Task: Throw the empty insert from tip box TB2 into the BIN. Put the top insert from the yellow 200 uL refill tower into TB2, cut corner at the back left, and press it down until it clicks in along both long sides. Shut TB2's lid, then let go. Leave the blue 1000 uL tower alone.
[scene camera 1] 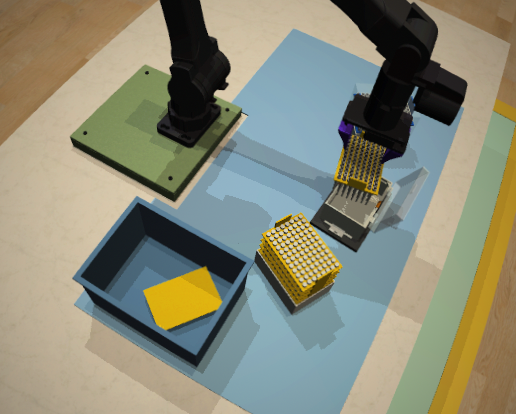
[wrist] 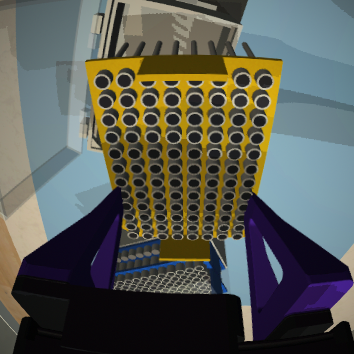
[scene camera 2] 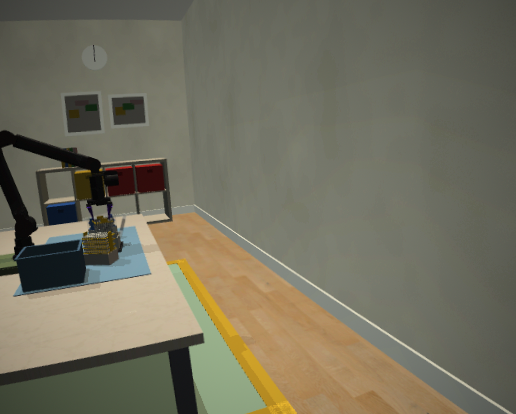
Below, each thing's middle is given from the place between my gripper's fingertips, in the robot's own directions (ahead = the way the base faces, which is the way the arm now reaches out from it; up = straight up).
Now: the clear lid [wrist: 51,84] 90 mm ahead of my hand, 30 mm to the right of it and 20 mm below it. Also, from my hand: blue bin [scene camera 1: 146,246] (360 mm to the right, 180 mm behind, 70 mm below); empty yellow insert [scene camera 1: 182,299] (350 mm to the right, 150 mm behind, 120 mm below).
